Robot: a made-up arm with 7 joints.
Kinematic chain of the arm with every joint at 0, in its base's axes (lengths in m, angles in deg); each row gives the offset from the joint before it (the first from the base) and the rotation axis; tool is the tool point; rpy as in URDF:
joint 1: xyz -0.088 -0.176 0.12 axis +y
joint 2: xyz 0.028 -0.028 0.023 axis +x
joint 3: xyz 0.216 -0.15 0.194 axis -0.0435 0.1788 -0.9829
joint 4: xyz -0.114 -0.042 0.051 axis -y
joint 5: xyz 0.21 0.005 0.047 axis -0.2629 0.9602 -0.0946
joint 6: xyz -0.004 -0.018 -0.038 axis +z
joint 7: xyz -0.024 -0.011 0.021 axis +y
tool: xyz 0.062 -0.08 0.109 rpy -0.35 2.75 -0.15
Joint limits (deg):
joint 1: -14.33..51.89
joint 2: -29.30..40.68
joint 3: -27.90..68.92
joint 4: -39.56..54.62
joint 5: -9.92..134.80
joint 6: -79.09..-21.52
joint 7: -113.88..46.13
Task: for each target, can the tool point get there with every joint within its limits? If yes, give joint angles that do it. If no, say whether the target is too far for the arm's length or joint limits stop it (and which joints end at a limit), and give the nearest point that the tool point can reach.
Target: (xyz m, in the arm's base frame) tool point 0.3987 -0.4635 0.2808
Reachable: yes | joints 41.67 9.39 48.62 7.94 31.37 -43.75 -58.01
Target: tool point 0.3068 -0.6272 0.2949
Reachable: yes | joints -4.31 28.27 42.96 -13.30 83.22 -72.35 -22.84
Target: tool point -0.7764 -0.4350 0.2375
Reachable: no: joint limits stop it (at a limit: joint 1, joint 4, joint 6, joint 7) | nearest point -0.1460 -0.5078 0.4836 | short by 0.681 m
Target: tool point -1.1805 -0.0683 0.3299
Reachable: no: too far | nearest point -0.1812 -0.1408 0.6144 | short by 1.042 m
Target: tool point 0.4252 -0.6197 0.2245
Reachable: yes | joints 35.45 25.78 13.30 22.58 85.60 -58.87 -21.67
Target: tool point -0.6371 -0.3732 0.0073
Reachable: no: joint limits stop it (at a limit: joint 1, joint 2, joint 3, joint 4, joint 5, joint 6) | nearest point -0.1081 -0.4969 -0.0730 | short by 0.549 m
